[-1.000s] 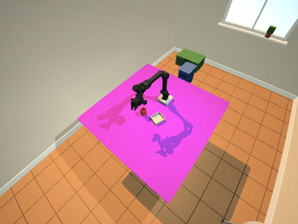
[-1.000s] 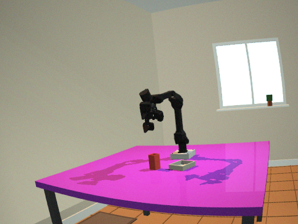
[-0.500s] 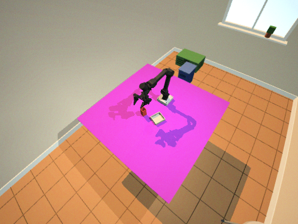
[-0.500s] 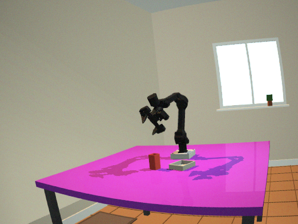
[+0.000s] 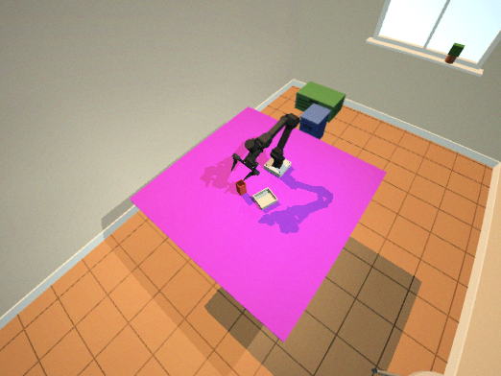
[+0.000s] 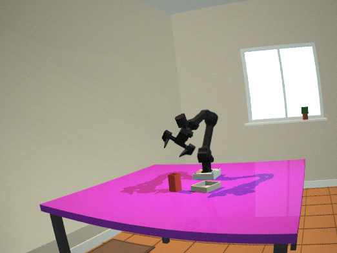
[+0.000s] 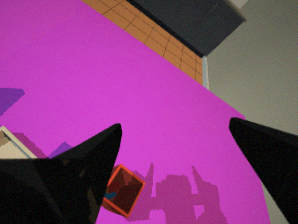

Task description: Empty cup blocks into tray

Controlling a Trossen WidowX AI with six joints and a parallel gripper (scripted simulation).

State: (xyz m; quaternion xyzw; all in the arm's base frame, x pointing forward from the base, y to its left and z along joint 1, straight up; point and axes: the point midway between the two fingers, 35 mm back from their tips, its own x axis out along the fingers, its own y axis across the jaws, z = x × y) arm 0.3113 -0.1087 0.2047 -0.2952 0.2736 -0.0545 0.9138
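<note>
My gripper tip is now 40 mm past the red block, 10 mm to the left of it and 180 mm above it. Also, from my gripper tip: blue block (50 mm behind, 10 mm to the right, 210 mm below); then red square cup (40 mm behind, 10 mm to the right, 200 mm below).
</note>
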